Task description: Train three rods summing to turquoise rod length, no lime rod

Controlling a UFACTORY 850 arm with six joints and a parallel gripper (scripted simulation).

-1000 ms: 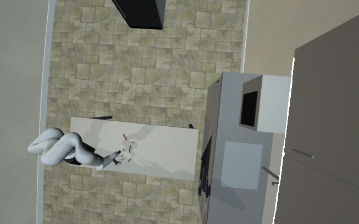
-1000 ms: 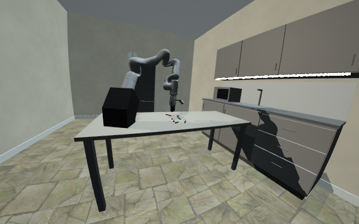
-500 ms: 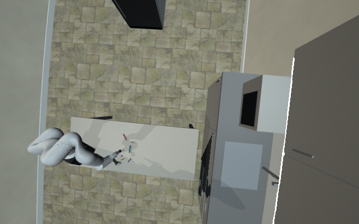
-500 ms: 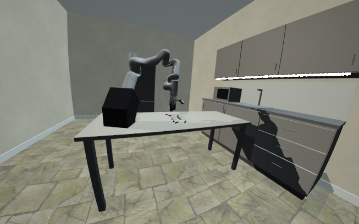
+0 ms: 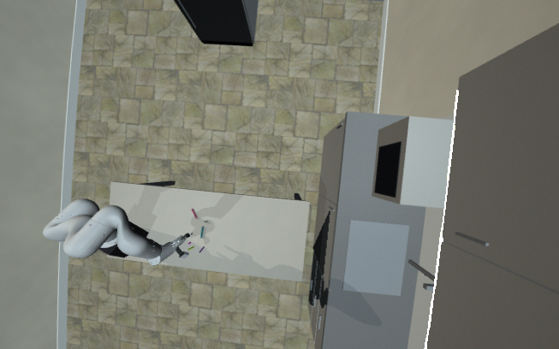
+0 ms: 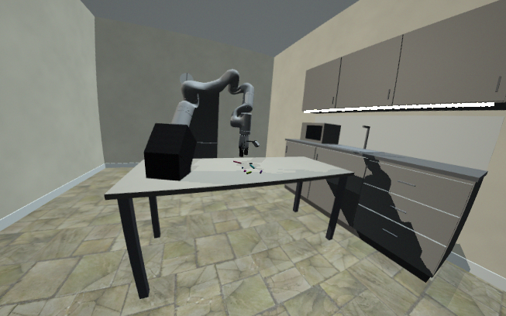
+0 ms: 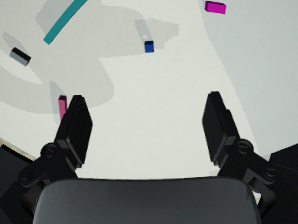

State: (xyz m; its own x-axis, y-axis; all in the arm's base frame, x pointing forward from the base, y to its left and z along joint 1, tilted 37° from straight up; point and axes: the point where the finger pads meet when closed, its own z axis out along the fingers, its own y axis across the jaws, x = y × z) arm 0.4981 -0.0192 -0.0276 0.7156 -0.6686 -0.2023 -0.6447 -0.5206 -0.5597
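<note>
Now: hand 12 cm to the right of the grey rod, 12 cm short of it and 11 cm above it. From my hand the other things lie so: turquoise rod 11 cm below, 9 cm ahead, 2 cm to the left; then magenta rod 11 cm below, 9 cm to the right, 1 cm behind; then small blue rod 11 cm below.
</note>
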